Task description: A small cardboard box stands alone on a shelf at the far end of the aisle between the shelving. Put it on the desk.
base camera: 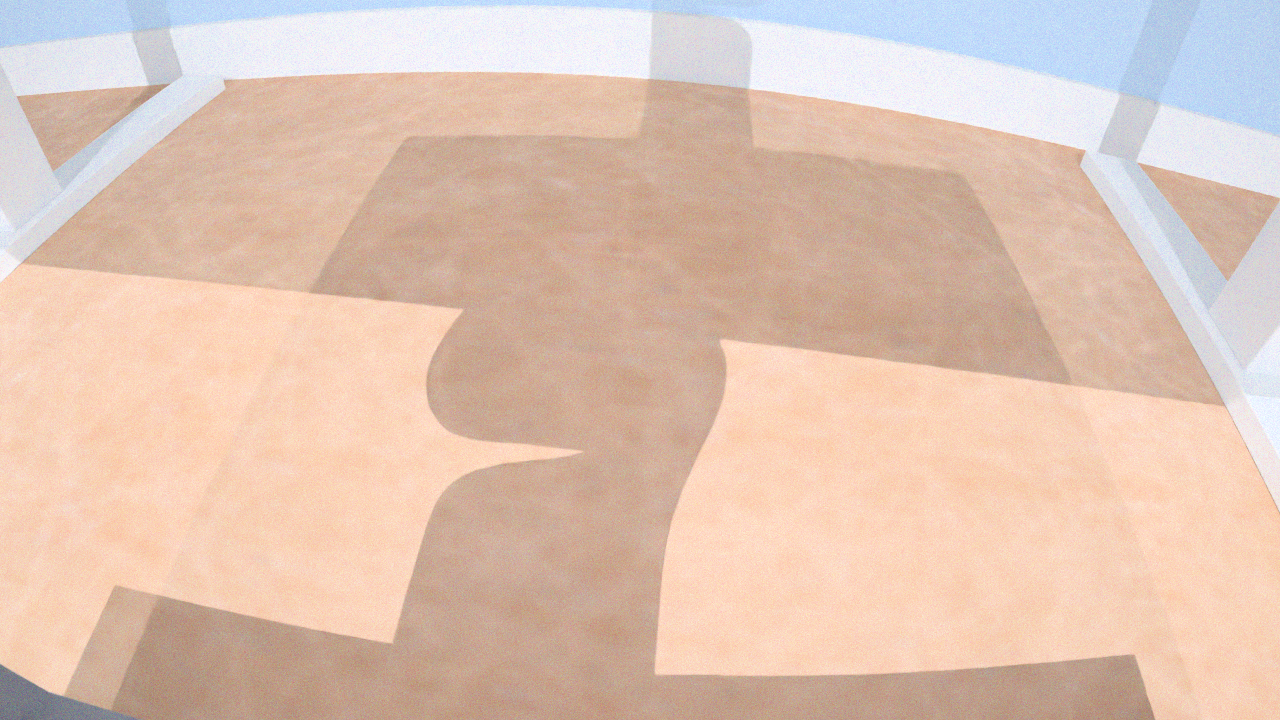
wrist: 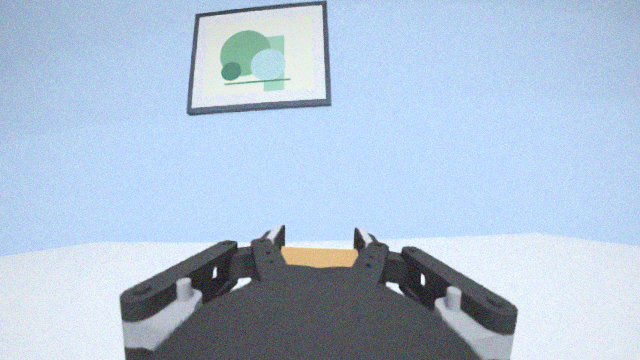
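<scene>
My gripper is shut on the small cardboard box. An orange-tan strip of the box shows between the two fingers at the bottom middle of the wrist view; the rest of it is hidden behind the gripper's dark body. The white desk top spreads below and around the gripper in the wrist view. How high the box is over the desk top, or whether it touches it, cannot be told. The gripper does not show in the base camera view.
A framed picture hangs on the blue wall beyond the desk. In the base camera view, white leg frames stand at the left and right over the tan floor, with a white skirting board behind. Shadows cross the floor.
</scene>
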